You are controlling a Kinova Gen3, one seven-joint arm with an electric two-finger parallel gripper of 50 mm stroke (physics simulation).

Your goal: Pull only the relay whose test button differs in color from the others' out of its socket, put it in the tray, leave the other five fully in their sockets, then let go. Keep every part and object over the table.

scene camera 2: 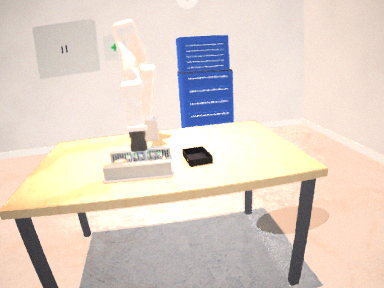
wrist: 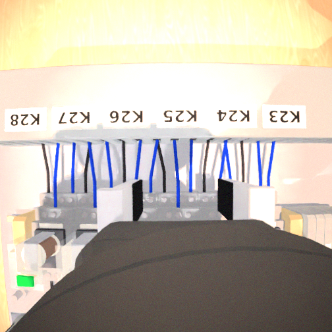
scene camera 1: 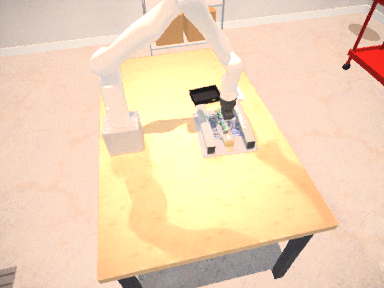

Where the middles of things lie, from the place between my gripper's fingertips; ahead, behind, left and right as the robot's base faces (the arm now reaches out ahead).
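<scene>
Panel (scene camera 1: 239,147): my hand 30 mm above it, 40 mm past it.
</scene>
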